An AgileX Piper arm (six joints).
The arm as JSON. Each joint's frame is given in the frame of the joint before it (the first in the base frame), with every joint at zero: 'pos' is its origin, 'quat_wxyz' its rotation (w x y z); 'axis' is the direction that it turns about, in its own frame. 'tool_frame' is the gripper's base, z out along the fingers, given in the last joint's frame.
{
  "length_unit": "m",
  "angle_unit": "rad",
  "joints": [
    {
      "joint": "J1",
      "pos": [
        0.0,
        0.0,
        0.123
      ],
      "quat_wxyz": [
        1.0,
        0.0,
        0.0,
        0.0
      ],
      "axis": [
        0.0,
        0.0,
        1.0
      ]
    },
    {
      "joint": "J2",
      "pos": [
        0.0,
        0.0,
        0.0
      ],
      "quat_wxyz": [
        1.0,
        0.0,
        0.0,
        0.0
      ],
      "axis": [
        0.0,
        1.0,
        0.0
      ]
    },
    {
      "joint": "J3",
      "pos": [
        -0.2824,
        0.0,
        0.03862
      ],
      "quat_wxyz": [
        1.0,
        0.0,
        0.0,
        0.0
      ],
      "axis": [
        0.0,
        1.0,
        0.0
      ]
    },
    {
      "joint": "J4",
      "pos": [
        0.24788,
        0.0,
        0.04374
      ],
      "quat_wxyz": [
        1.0,
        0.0,
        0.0,
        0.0
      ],
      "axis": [
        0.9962,
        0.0,
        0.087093
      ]
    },
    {
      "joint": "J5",
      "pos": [
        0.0,
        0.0,
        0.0
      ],
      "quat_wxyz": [
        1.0,
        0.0,
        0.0,
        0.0
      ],
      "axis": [
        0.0,
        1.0,
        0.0
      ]
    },
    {
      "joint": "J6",
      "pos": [
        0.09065,
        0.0,
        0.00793
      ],
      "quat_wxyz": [
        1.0,
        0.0,
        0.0,
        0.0
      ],
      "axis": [
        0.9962,
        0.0,
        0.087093
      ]
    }
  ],
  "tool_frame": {
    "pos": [
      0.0,
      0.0,
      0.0
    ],
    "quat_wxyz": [
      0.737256,
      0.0,
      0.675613,
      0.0
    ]
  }
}
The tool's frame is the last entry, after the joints.
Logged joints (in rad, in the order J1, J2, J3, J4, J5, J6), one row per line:
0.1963, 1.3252, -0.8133, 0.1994, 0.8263, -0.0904
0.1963, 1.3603, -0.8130, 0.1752, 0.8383, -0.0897
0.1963, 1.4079, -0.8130, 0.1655, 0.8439, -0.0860
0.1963, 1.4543, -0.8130, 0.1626, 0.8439, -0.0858
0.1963, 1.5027, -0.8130, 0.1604, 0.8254, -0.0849
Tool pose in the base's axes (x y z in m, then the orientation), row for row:
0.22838, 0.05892, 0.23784, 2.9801, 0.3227, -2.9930
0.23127, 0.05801, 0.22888, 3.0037, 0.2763, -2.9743
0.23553, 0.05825, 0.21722, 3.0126, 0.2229, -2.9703
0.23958, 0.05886, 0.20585, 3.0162, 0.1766, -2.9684
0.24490, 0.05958, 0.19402, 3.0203, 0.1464, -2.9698
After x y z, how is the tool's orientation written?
As angles about the fixed x, y, z axes (roll, pitch, yaw), in radians.
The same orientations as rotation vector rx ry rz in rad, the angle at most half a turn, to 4 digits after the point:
-0.2464, 2.8099, 0.2617
-0.2672, 2.8567, 0.2308
-0.2711, 2.9104, 0.2161
-0.2733, 2.9569, 0.2085
-0.2707, 2.9875, 0.2003

